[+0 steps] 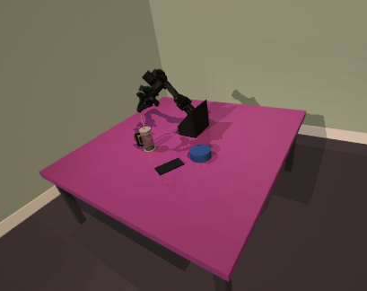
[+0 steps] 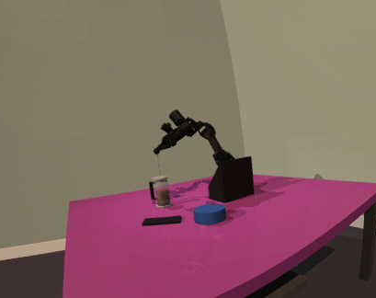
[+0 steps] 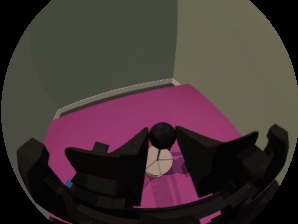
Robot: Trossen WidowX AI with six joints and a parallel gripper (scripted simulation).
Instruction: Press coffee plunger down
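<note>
The glass coffee press lies 140 mm below my gripper tip and 10 mm to the right of it. Round my gripper tip: blue round puck: 350 mm to the left, 250 mm below, 70 mm behind.
</note>
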